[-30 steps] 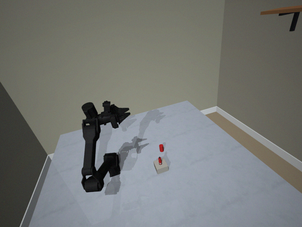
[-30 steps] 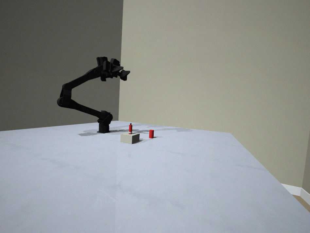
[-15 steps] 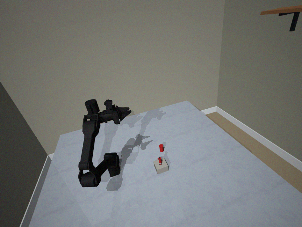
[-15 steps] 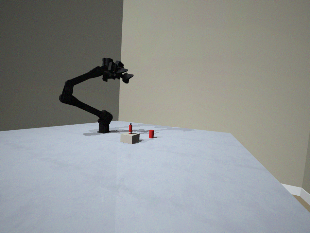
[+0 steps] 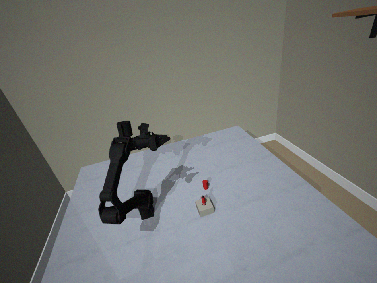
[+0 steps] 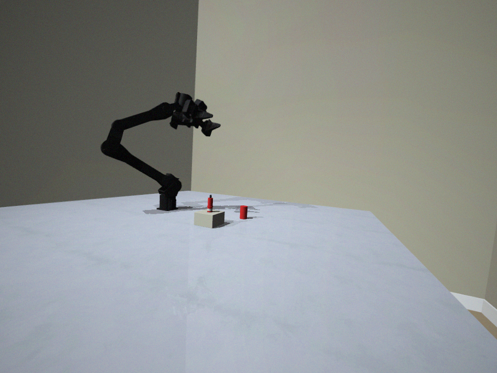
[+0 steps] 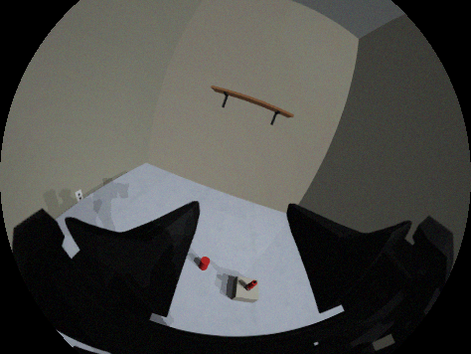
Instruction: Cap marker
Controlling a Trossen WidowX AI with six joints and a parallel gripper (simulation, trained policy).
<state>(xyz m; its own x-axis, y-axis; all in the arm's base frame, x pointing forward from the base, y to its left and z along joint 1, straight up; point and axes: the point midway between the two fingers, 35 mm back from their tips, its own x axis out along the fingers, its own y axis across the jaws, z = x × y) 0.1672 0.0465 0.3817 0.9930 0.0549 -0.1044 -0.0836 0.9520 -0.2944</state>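
The red cap is 140 mm ahead of my gripper tip and 350 mm below it. From my gripper tip the other things lie so: red marker (90 mm ahead, 140 mm to the right, 300 mm below); then beige holder block (90 mm ahead, 140 mm to the right, 360 mm below).
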